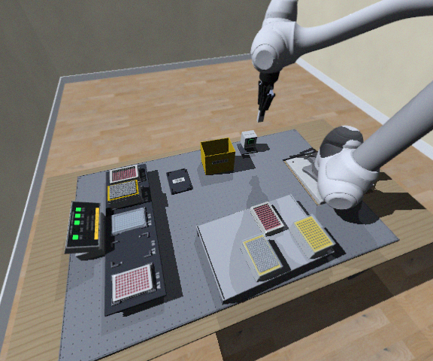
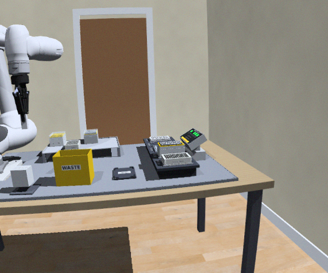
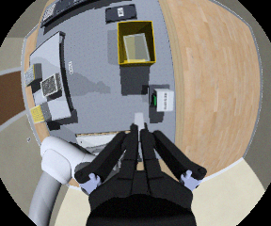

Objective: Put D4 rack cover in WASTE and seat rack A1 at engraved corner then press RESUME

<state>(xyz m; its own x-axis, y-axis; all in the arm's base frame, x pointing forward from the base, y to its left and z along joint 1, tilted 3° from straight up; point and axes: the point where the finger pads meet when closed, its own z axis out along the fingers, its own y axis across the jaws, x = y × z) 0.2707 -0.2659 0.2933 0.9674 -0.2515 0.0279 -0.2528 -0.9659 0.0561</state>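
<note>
Right now the resume key box is 2 cm behind my hand, 7 cm to the right of it and 22 cm below it. From my hand the other things lie so: yellow waste bin: 20 cm ahead, 5 cm to the right, 24 cm below; then black nest: 43 cm ahead, 5 cm to the right, 28 cm below; then raised shelf: 26 cm ahead, 43 cm to the left, 23 cm below.
</note>
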